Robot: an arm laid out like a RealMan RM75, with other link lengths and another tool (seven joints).
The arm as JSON. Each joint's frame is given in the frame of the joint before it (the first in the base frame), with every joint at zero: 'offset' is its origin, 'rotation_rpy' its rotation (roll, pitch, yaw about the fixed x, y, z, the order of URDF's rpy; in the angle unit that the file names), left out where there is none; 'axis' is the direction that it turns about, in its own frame. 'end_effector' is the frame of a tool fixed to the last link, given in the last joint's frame.
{
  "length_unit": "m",
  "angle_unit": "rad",
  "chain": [
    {
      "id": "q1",
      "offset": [
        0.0,
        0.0,
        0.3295
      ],
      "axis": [
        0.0,
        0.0,
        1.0
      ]
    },
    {
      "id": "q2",
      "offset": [
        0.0,
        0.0,
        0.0
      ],
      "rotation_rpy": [
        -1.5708,
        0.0,
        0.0
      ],
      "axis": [
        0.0,
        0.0,
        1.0
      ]
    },
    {
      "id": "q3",
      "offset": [
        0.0,
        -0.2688,
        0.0
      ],
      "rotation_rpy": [
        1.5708,
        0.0,
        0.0
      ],
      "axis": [
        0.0,
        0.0,
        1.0
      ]
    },
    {
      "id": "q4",
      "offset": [
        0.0,
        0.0,
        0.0
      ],
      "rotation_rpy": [
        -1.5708,
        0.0,
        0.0
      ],
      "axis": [
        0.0,
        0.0,
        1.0
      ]
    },
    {
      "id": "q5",
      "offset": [
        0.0,
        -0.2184,
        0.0
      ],
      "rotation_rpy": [
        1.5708,
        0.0,
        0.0
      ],
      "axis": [
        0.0,
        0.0,
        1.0
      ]
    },
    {
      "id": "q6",
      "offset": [
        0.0,
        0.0,
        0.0
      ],
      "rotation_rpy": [
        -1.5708,
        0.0,
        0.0
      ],
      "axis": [
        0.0,
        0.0,
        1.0
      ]
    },
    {
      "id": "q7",
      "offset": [
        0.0,
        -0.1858,
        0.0
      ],
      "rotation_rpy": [
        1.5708,
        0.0,
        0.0
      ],
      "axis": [
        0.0,
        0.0,
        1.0
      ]
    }
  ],
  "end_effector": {
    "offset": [
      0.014,
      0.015,
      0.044
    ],
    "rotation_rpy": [
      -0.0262,
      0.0,
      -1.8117
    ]
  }
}
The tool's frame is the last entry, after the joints.
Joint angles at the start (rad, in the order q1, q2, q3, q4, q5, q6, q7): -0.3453 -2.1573 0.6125 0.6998 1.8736 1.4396 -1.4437
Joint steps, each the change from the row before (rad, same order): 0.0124 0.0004 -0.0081 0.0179 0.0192 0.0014 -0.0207; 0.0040 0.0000 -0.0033 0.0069 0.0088 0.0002 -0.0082; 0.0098 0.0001 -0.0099 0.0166 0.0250 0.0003 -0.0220; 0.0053 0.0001 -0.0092 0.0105 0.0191 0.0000 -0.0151; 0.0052 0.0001 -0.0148 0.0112 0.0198 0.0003 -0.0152; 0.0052 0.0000 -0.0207 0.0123 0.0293 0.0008 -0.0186; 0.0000 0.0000 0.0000 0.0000 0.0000 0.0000 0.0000; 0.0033 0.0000 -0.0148 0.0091 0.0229 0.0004 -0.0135; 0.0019 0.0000 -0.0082 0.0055 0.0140 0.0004 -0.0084; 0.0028 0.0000 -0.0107 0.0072 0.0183 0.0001 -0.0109; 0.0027 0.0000 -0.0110 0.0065 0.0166 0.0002 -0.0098
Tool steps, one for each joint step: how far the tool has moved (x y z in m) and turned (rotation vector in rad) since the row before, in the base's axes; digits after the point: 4 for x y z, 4 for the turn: -0.0067 -0.0027 0.0025 -0.0054 0.0093 0.0226; -0.0025 -0.0010 0.0007 -0.0029 0.0044 0.0087; -0.0069 -0.0027 0.0017 -0.0088 0.0114 0.0245; -0.0049 -0.0016 0.0012 -0.0058 0.0080 0.0178; -0.0056 -0.0013 0.0024 -0.0016 0.0073 0.0209; -0.0073 -0.0021 0.0023 -0.0047 0.0101 0.0273; 0.0000 0.0000 0.0000 0.0000 0.0000 0.0000; -0.0054 -0.0017 0.0015 -0.0045 0.0086 0.0199; -0.0032 -0.0011 0.0007 -0.0035 0.0052 0.0119; -0.0044 -0.0016 0.0010 -0.0043 0.0071 0.0162; -0.0042 -0.0015 0.0012 -0.0029 0.0060 0.0157
